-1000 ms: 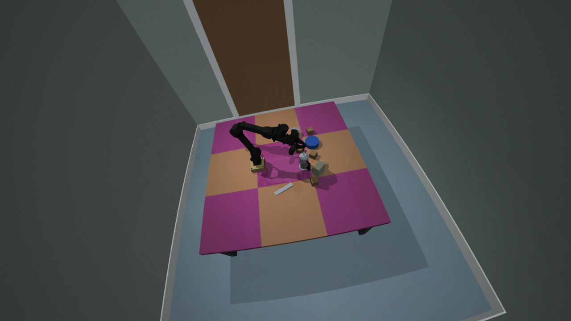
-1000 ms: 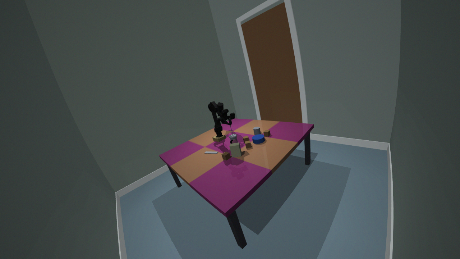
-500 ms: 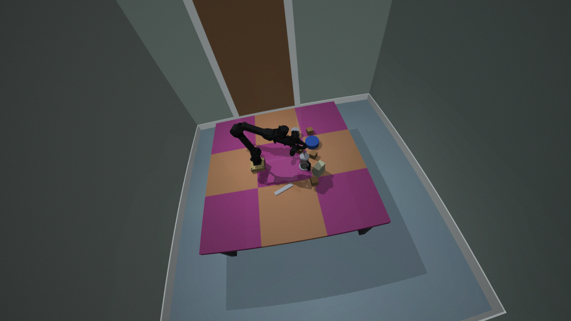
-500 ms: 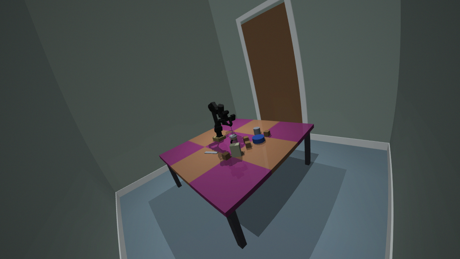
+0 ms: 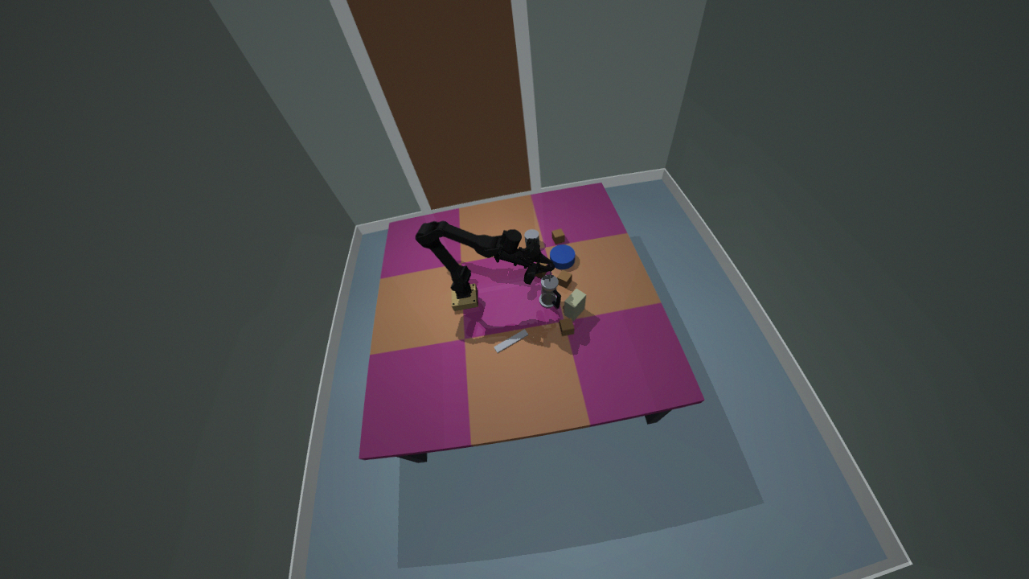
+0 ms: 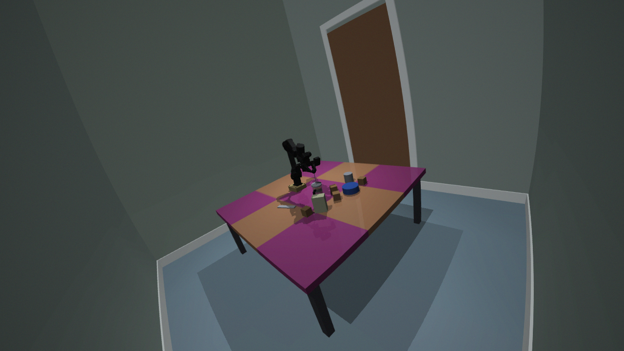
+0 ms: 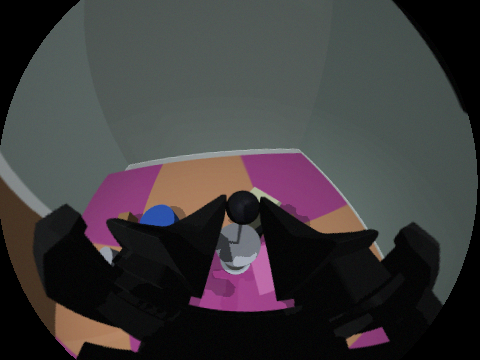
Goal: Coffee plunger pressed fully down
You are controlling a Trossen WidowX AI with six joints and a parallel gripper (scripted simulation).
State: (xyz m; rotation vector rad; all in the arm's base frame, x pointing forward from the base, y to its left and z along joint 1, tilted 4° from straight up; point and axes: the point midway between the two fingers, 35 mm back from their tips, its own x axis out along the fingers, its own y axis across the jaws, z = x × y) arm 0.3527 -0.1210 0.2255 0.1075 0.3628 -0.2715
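My gripper tip is now 120 mm above the coffee press, 10 mm to the left of it and 10 mm past it. The rest, counted from my gripper tip: grey flat bar 230 mm below, 220 mm behind, 160 mm to the right; then grey cylinder 360 mm to the left, 200 mm below, 20 mm behind; then pale green box 180 mm below, 80 mm to the right, 70 mm ahead.
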